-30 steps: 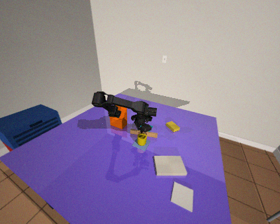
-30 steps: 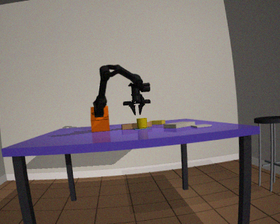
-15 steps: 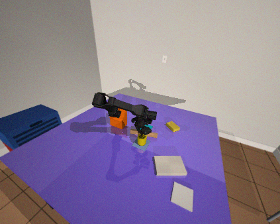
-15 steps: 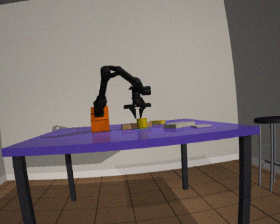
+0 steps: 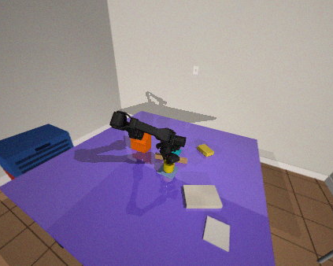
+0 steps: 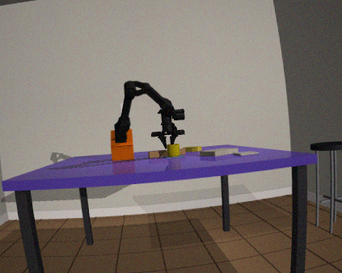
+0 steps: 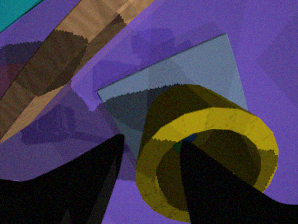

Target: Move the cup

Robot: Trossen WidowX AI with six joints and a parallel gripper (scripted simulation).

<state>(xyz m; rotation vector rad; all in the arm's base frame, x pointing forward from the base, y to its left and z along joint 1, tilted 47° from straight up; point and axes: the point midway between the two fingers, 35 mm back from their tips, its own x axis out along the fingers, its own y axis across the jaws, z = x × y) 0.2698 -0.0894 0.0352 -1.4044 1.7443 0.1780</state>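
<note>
Right now the yellow cup is 20 mm to the right of my gripper tip, 20 mm ahead of it and 10 mm below it. Also, from my gripper tip: wooden plank (80 mm to the left, 40 mm below); pale blue pad (60 mm below, 20 mm to the right, 20 mm ahead); teal pad (170 mm to the left, 60 mm below, 30 mm behind).
</note>
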